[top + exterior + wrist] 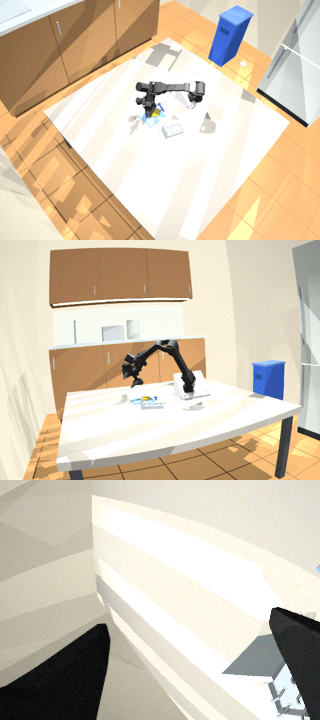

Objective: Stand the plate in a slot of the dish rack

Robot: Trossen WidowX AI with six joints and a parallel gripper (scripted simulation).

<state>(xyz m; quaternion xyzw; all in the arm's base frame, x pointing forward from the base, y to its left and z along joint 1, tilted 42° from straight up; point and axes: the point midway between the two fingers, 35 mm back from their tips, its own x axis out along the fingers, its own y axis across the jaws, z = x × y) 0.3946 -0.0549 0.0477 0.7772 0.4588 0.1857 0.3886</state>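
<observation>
Now: gripper tip 13 cm above the yellow plate, 12 cm past it and 8 cm to the left of it. From my gripper tip the other things lie so: grey dish rack (13 cm behind, 12 cm below, 11 cm to the left); light blue mat (14 cm below, 10 cm behind, 8 cm to the right); small white cup (14 cm to the right, 12 cm below, 1 cm ahead).
</observation>
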